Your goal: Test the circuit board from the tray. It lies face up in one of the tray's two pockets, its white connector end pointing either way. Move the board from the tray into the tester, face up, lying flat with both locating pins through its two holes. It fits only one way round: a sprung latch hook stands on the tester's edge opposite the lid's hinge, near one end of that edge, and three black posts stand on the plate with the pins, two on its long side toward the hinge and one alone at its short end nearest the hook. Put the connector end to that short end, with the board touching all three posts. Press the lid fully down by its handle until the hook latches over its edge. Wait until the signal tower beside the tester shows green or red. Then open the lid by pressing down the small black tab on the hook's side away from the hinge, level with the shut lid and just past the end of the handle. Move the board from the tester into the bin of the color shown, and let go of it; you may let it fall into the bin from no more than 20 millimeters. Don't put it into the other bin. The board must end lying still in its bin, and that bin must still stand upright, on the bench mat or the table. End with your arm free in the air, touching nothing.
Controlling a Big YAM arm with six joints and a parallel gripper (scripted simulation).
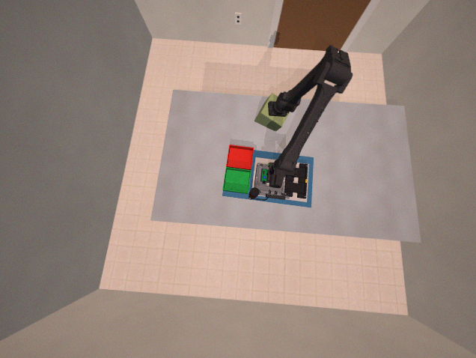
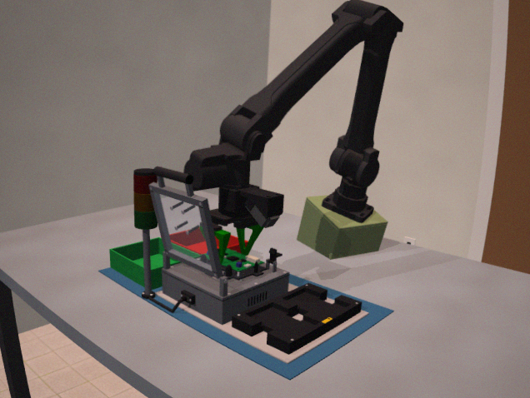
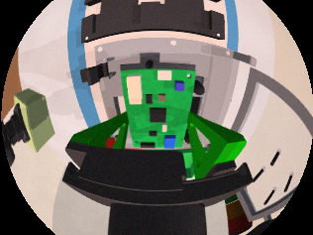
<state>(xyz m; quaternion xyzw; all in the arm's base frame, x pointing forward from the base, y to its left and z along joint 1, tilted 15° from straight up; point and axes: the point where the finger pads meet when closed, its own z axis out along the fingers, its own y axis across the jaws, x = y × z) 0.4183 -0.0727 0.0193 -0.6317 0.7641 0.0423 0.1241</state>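
Now: the tester plate 10 mm ahead of my hand and 20 mm below it. Round my hand: clear lid (120 mm ahead, 20 mm to the right, 100 mm above); latch hook (50 mm behind, 70 mm to the left); green bin (10 mm ahead, 210 mm to the right, 70 mm below).
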